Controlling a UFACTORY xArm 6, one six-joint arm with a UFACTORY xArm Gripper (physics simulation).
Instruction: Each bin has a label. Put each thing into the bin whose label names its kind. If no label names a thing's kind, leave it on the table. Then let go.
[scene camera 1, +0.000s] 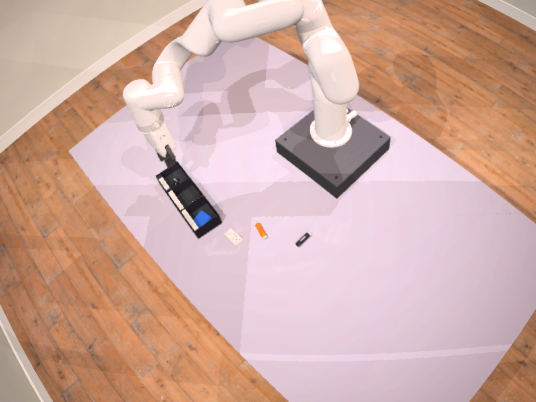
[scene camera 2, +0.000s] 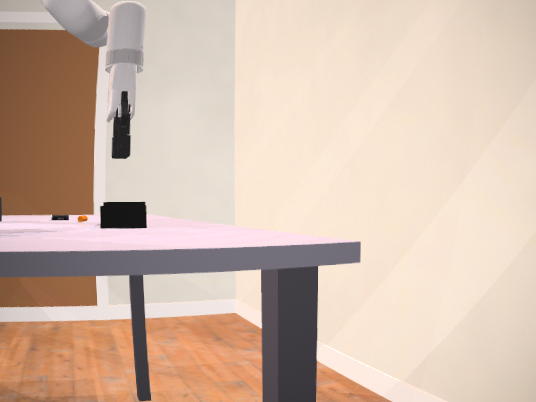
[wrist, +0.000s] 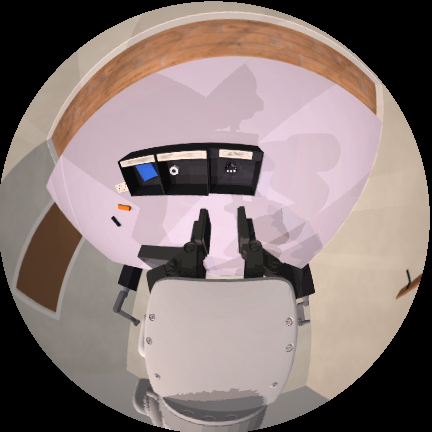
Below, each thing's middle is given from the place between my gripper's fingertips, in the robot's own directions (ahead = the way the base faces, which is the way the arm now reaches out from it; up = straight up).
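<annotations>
My hand: 10 mm short of the black three-bin box (scene camera 1: 181, 195), 70 mm to the right of it, 110 mm above it.
</annotations>
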